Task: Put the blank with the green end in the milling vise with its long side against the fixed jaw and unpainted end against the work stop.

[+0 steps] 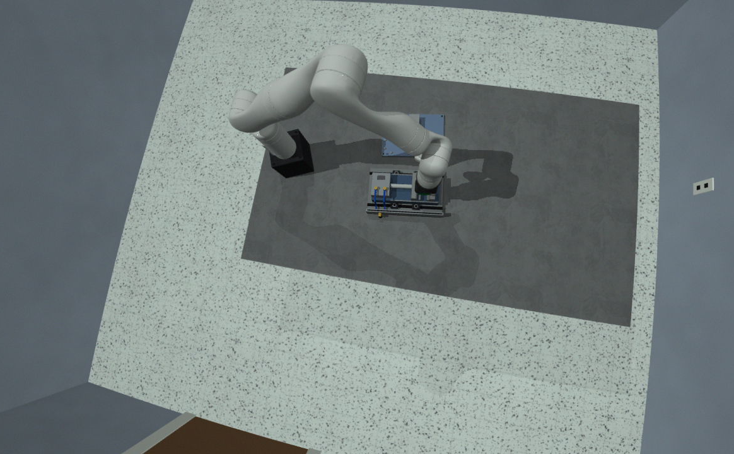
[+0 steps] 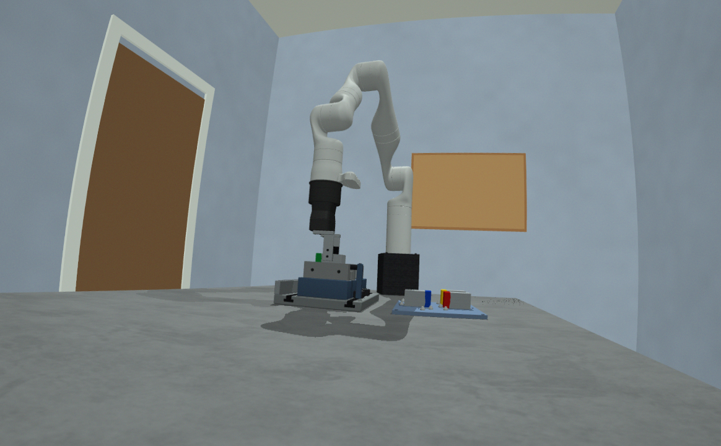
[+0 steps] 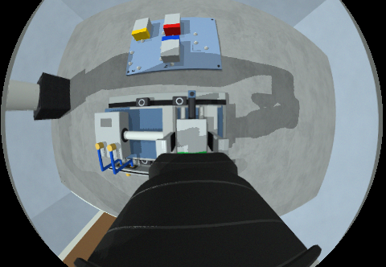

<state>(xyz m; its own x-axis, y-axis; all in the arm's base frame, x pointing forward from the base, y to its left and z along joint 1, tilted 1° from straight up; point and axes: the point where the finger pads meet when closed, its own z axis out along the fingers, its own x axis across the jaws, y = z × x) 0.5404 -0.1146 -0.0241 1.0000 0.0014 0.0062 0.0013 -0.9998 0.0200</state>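
My gripper is now 2 cm above the green-ended blank. Also, from my hand: fixed jaw: 3 cm ahead, 4 cm below; milling vise: 7 cm behind, 8 cm below; work stop rod: 5 cm to the left, 3 cm below.
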